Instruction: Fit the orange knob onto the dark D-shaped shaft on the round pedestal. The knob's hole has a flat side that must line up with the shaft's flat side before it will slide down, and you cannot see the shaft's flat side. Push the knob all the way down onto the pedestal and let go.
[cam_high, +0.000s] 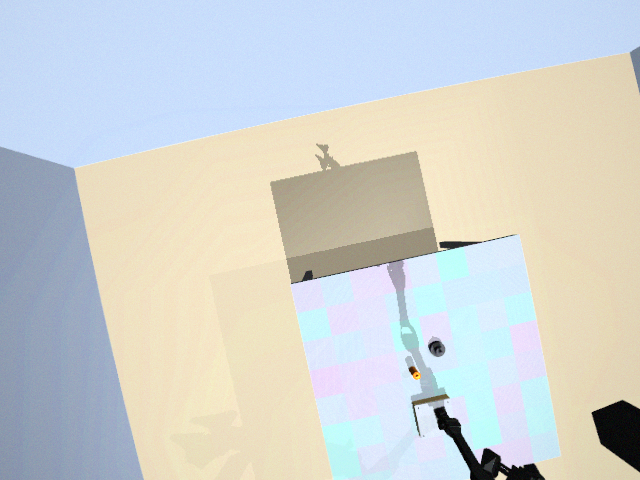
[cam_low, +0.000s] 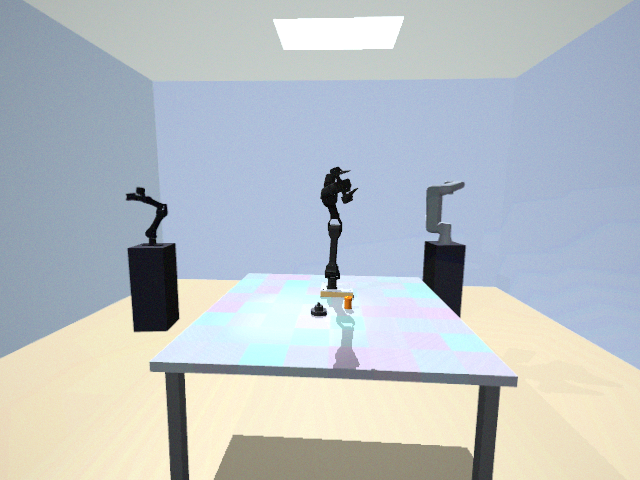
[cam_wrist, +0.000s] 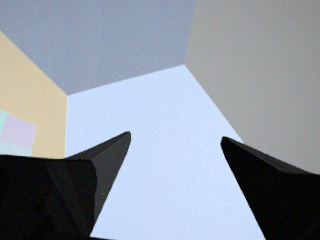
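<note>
The orange knob is 8 cm behind my gripper tip and 65 cm below it. Round my gripper tip: round pedestal 1 cm behind, 17 cm to the right, 65 cm below.
</note>
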